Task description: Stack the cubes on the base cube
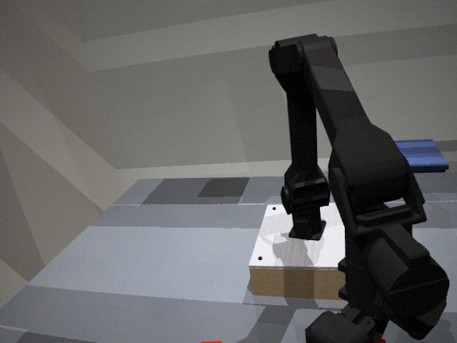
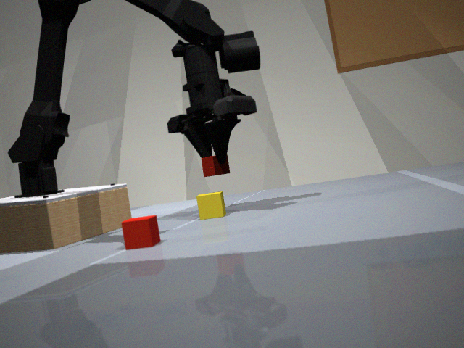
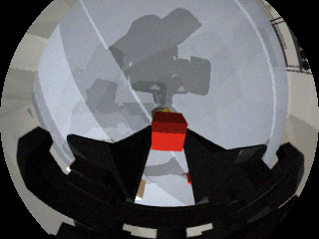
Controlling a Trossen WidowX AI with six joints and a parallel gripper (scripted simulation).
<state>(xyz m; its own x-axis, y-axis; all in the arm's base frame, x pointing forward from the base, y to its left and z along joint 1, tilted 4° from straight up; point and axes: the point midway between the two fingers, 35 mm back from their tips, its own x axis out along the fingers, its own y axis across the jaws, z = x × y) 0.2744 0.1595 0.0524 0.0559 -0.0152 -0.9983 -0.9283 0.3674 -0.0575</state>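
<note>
Now: gripper tip 10 mm past the yellow cube, 20 mm to the left of it and 70 mm above it.
</note>
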